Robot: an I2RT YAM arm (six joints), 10 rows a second.
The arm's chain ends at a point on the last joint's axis. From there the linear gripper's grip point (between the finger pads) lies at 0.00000 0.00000 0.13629 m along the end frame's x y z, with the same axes.
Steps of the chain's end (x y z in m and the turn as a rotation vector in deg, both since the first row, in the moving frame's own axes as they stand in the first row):
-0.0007 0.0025 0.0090 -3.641 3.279 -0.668
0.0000 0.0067 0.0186 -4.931 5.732 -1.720
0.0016 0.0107 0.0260 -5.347 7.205 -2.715
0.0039 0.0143 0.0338 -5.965 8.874 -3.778
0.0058 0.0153 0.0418 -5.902 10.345 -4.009
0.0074 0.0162 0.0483 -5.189 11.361 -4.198
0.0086 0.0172 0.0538 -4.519 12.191 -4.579
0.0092 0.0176 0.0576 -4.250 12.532 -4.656
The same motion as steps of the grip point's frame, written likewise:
0.0071 0.0111 0.0085 -3.641 3.279 -0.668
0.0138 0.0182 0.0174 -4.931 5.732 -1.720
0.0190 0.0230 0.0243 -5.347 7.205 -2.715
0.0253 0.0277 0.0314 -5.965 8.874 -3.778
0.0307 0.0284 0.0389 -5.902 10.345 -4.009
0.0346 0.0274 0.0451 -5.189 11.361 -4.198
0.0377 0.0267 0.0503 -4.519 12.191 -4.579
0.0391 0.0264 0.0540 -4.250 12.532 -4.656

